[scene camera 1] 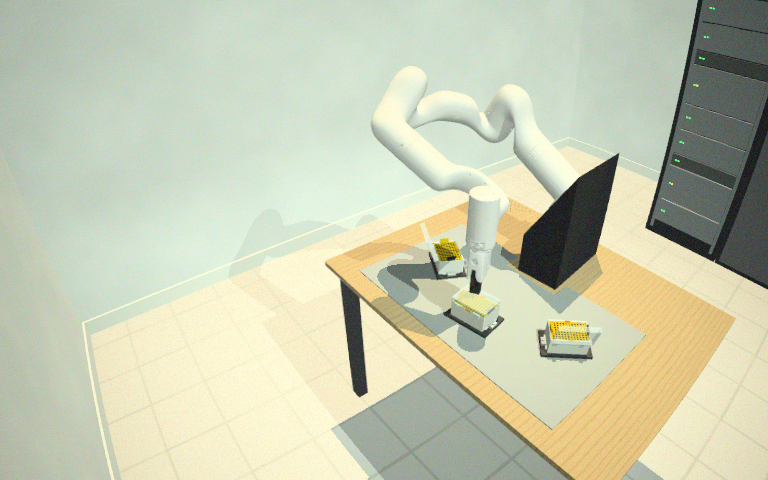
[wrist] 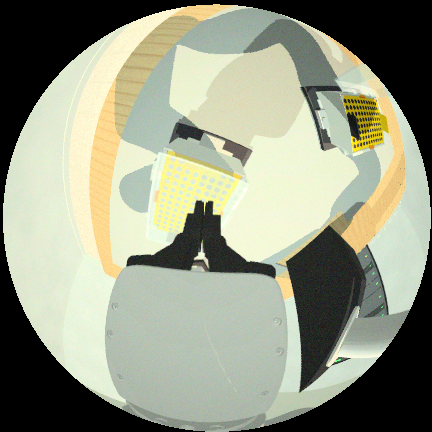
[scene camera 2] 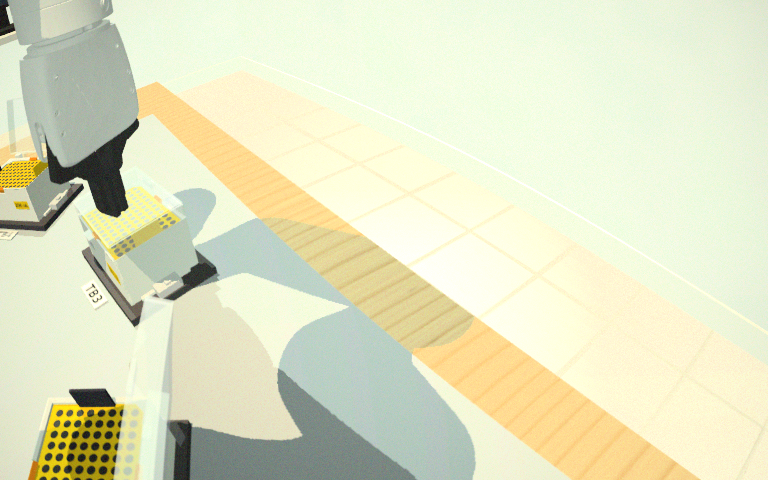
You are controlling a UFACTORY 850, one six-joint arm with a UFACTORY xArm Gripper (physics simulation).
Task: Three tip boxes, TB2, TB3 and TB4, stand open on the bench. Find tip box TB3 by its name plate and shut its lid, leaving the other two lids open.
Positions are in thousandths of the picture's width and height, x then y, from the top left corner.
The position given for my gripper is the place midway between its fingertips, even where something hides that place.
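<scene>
My gripper (scene camera 2: 149, 439) is visible to me here, and scene camera 1 gives me another sight of the gripper (scene camera 1: 618, 609). In the wrist view I find my gripper (wrist: 473, 490) as well. Then there is a grey mat (wrist: 561, 189).
</scene>
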